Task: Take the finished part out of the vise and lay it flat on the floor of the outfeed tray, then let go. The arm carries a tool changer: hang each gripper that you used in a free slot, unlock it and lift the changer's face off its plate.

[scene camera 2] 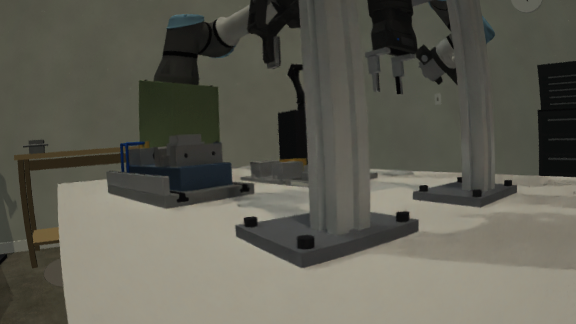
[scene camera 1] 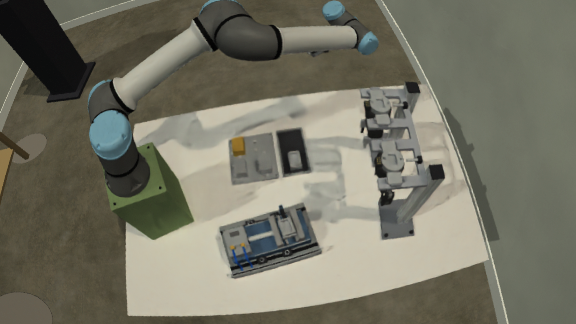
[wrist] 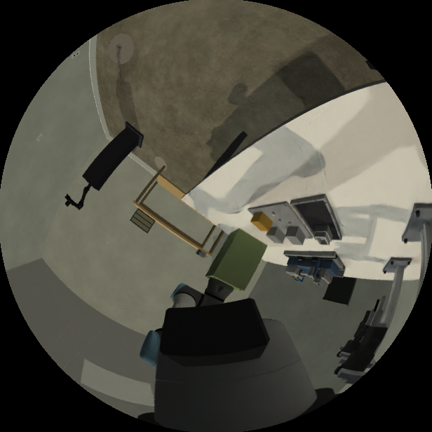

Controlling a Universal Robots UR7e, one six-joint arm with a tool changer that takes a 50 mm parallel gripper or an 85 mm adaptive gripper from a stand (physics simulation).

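Frame: origin at the arm's base, x ahead, y left, z up, level; metres.
Seen in the pictures: arm's base, origin of its link: (scene camera 2: 175, 83) (scene camera 1: 127, 175).
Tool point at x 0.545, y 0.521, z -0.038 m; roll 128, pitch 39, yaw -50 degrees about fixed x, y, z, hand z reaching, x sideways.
Pixels of each thing's middle, then the offset from my tool point to it.
- grey vise, middle of its body: (scene camera 2: 169, 169) (scene camera 1: 267, 238) dz -0.211, dx -0.134, dy -0.617 m
- grey plate, middle of its body: (scene camera 1: 252, 158) dz -0.256, dx -0.209, dy -0.303 m
- orange block, middle of its body: (scene camera 2: 292, 165) (scene camera 1: 238, 146) dz -0.234, dx -0.262, dy -0.266 m
A grey part (scene camera 1: 287, 226) (scene camera 2: 185, 140) sits between the jaws of the blue and grey vise (scene camera 1: 261, 244) (scene camera 2: 205, 175). The outfeed tray (scene camera 1: 290, 140) (wrist: 318, 212) is black-floored and holds another grey part (scene camera 1: 295, 160) (wrist: 322, 235). The arm's wrist end (scene camera 2: 434, 70) is behind the table, away from the stand, with no gripper on it. The parallel gripper (scene camera 2: 388, 85) hangs in the stand (scene camera 1: 420, 197) (scene camera 2: 337, 125) (wrist: 395, 290), its two fingers apart and empty. The adaptive gripper (scene camera 2: 272, 57) also hangs there, partly cut off by the view.
A grey plate (scene camera 1: 252, 145) beside the tray bears an orange block (scene camera 1: 238, 146) (wrist: 261, 221) and two grey blocks. The green pedestal (scene camera 1: 165, 210) (scene camera 2: 177, 107) (wrist: 240, 257) carries the arm. The stand's two posts rise at the table's far right in scene camera 1.
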